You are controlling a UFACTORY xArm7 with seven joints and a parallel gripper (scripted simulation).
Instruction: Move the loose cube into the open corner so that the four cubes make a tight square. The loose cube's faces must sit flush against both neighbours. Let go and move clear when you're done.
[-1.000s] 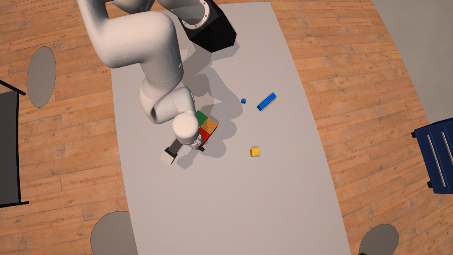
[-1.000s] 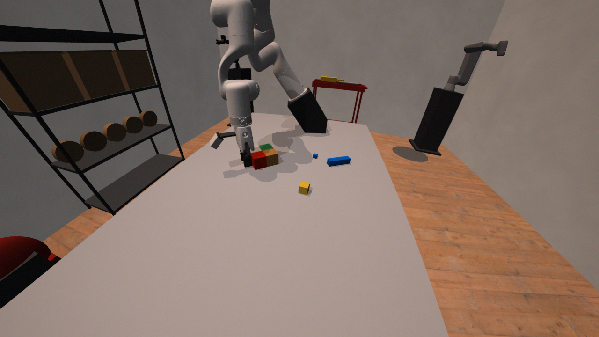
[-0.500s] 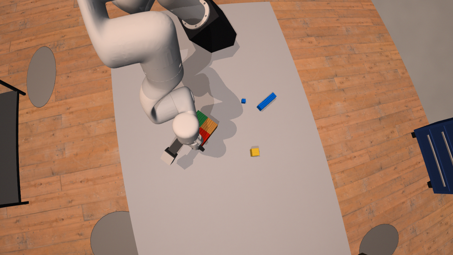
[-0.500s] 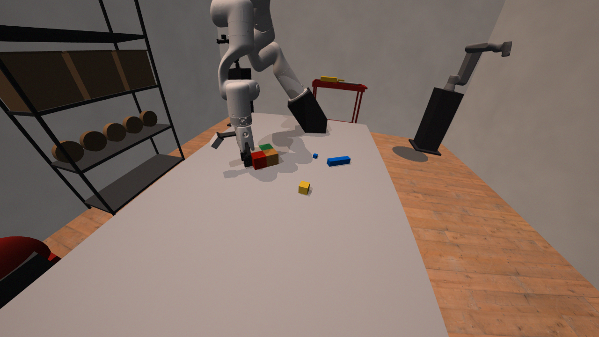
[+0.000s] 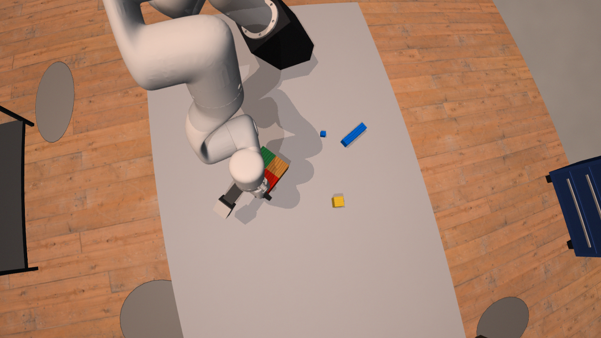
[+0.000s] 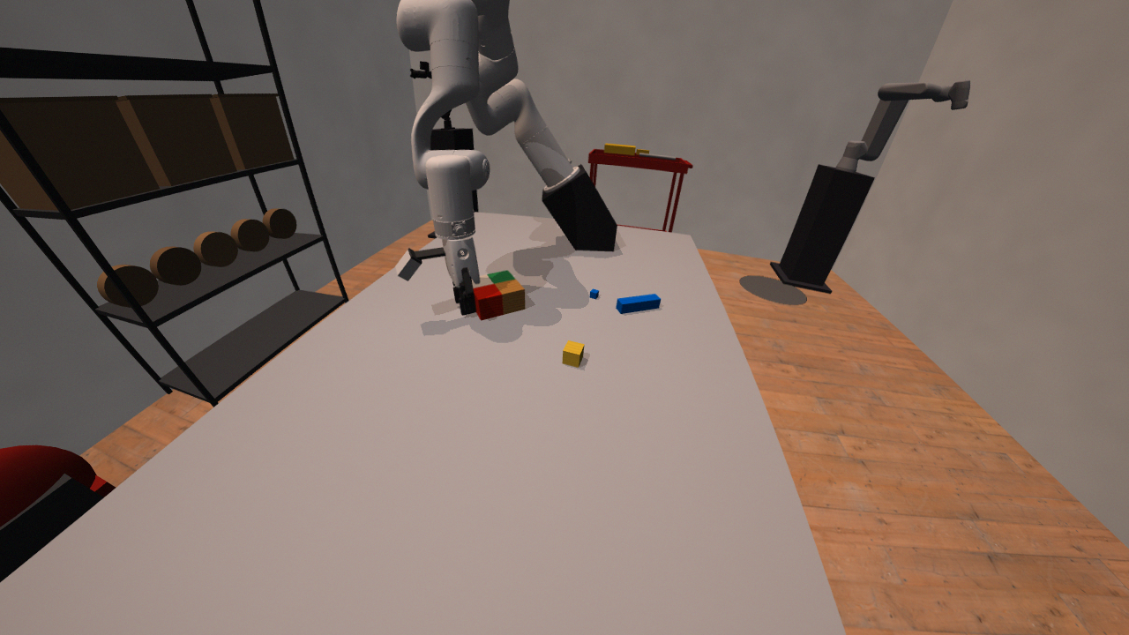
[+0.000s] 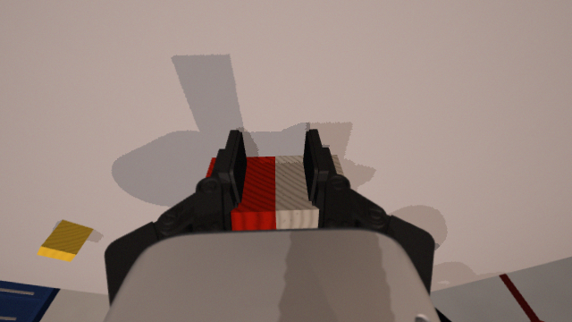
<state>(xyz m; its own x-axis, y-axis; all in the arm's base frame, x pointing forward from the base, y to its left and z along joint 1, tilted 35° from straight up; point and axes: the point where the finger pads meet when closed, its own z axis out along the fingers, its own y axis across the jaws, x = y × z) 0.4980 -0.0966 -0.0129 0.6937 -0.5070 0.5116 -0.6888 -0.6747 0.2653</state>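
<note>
Now: the red cube 5 cm to the left of my hand and 1 cm behind it. From my hand the other things lie so: orange cube: 8 cm to the left, 5 cm behind; white cube: 5 cm behind, 1 cm to the left; green cube: 8 cm behind, 5 cm to the left.
</note>
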